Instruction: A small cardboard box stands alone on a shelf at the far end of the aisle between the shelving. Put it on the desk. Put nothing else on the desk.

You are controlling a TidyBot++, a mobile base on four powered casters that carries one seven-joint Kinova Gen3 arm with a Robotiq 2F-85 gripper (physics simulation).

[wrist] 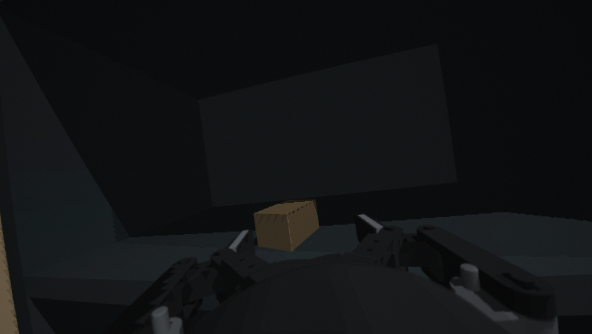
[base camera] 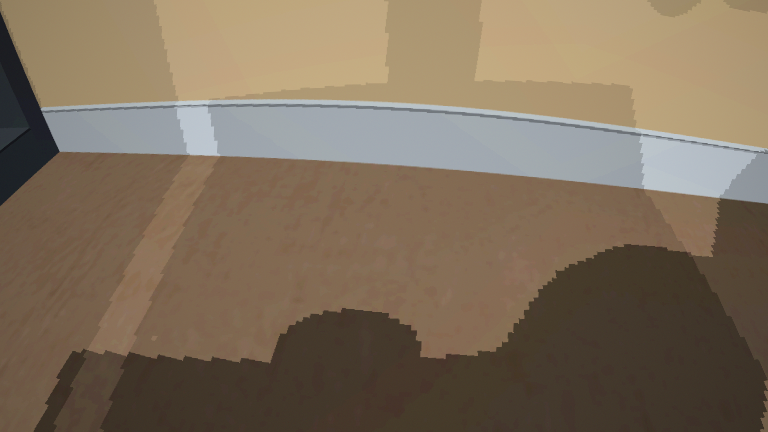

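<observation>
In the wrist view a small cardboard box stands on a dark shelf, with one vertical edge turned toward the camera. It shows beyond and between the fingertips, nearer the left finger. My gripper is open, its two fingers spread wide, with nothing between them. A gap seems to lie between the fingertips and the box; how wide it is I cannot tell. The box and the gripper do not show in the base camera view. The desk does not show in either view.
In the base camera view a tan wall with a pale skirting board runs across above the brown floor. A dark shelving edge stands at the left. In the wrist view a dark side panel bounds the shelf on the left.
</observation>
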